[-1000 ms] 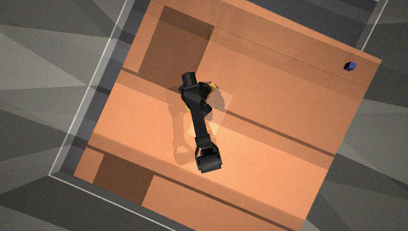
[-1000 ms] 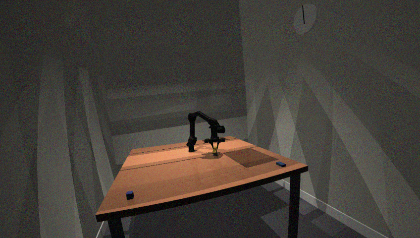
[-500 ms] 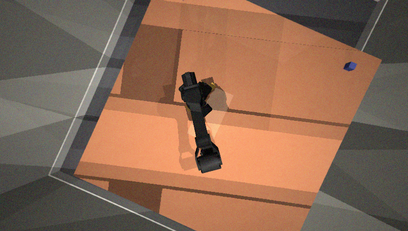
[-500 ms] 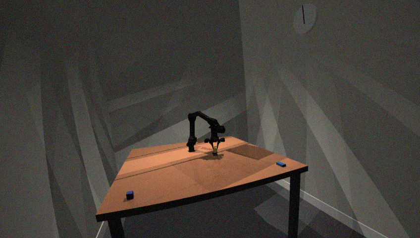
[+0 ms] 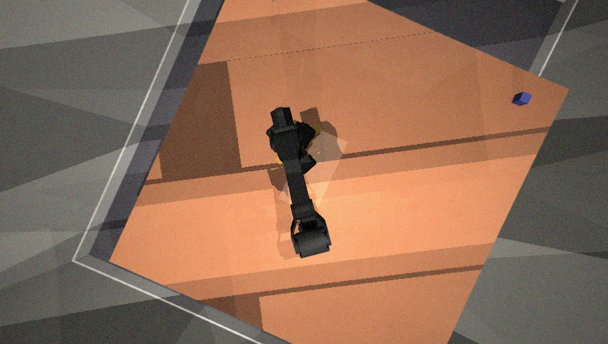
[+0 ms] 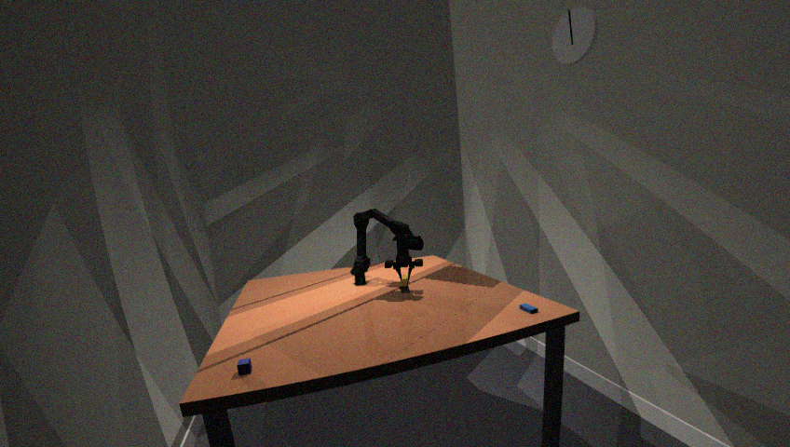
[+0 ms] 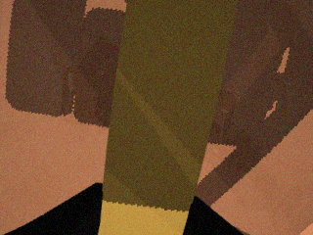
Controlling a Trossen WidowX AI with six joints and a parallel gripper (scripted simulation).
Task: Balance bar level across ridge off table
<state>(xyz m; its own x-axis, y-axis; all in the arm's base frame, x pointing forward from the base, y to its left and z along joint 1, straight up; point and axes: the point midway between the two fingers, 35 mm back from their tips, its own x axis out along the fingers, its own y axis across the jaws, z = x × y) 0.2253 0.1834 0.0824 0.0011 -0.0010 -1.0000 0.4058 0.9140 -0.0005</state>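
My gripper tip is now 30 mm short of the yellow bar and 10 mm to the left of it. Round my gripper tip: blue cube 680 mm to the right, 510 mm ahead, 30 mm below; then ridge 30 mm ahead, 10 mm to the right, 10 mm below; then flat blue block 510 mm ahead, 320 mm to the left, 40 mm below.
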